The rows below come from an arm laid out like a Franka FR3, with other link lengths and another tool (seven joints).
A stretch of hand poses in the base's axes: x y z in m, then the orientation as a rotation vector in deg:
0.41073, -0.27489, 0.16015, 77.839, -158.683, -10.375
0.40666, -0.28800, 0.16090, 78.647, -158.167, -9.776
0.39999, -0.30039, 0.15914, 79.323, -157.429, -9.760
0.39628, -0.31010, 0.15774, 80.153, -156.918, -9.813
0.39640, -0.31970, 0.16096, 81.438, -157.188, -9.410
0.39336, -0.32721, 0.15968, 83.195, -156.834, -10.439
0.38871, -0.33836, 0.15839, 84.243, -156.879, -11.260
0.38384, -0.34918, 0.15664, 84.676, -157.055, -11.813
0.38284, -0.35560, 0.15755, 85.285, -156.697, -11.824
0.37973, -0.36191, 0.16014, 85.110, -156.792, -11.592
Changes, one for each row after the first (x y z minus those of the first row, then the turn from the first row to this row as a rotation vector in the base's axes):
-0.00407, -0.01311, 0.00075, -0.374, -0.070, 0.634
-0.01074, -0.02550, -0.00101, -0.500, 0.227, 1.259
-0.01445, -0.03521, -0.00241, -0.469, 0.287, 1.892
-0.01433, -0.04481, 0.00081, -0.342, -0.589, 2.511
-0.01737, -0.05232, -0.00047, 0.537, -0.850, 3.569
-0.02202, -0.06347, -0.00176, 1.277, -1.171, 4.101
-0.02689, -0.07429, -0.00351, 1.764, -1.383, 4.259
-0.02789, -0.08071, -0.00260, 1.784, -1.376, 4.712
-0.03100, -0.08702, -0.00001, 1.638, -1.423, 4.590

